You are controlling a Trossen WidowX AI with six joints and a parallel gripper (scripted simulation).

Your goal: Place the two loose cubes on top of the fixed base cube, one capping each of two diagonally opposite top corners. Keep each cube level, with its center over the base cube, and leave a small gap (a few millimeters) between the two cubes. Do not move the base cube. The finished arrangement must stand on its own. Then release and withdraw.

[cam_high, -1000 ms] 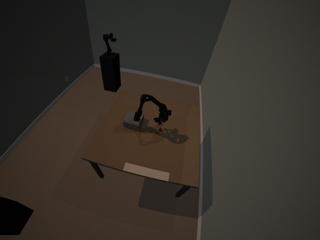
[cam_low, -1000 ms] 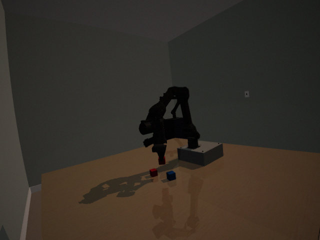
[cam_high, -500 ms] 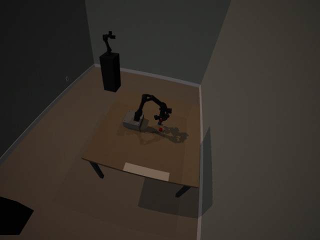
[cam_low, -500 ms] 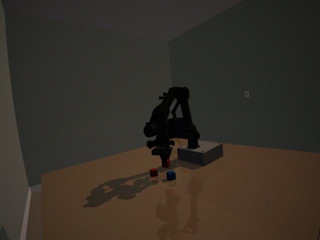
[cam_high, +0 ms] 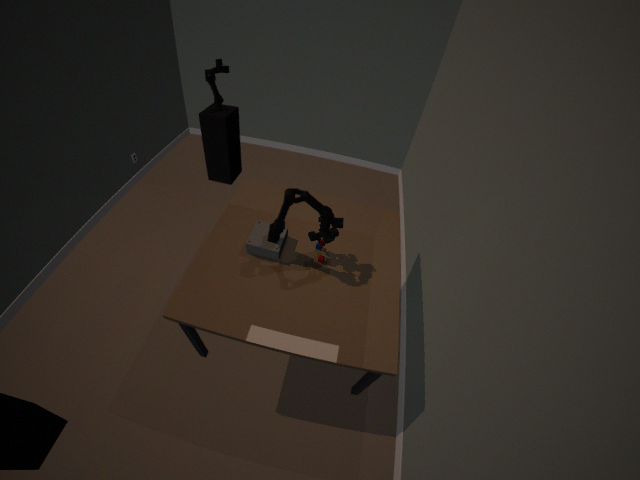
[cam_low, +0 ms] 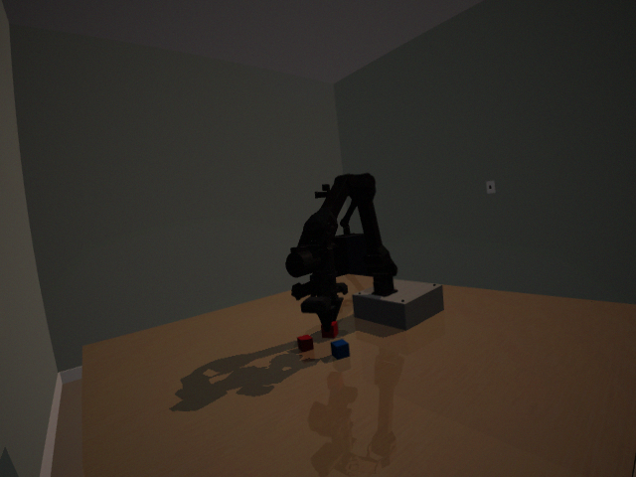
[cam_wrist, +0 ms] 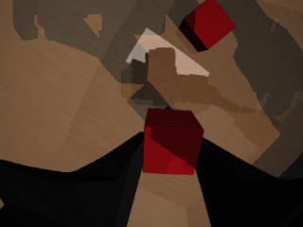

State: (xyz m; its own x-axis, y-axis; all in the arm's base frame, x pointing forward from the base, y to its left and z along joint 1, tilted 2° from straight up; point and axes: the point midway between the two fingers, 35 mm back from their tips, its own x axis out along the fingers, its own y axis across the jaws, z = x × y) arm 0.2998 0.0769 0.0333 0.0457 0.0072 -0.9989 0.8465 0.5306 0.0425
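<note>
Now: gripper tip 50 mm above the blue cube, 20 mm to the right of it and 10 mm past it.
</note>
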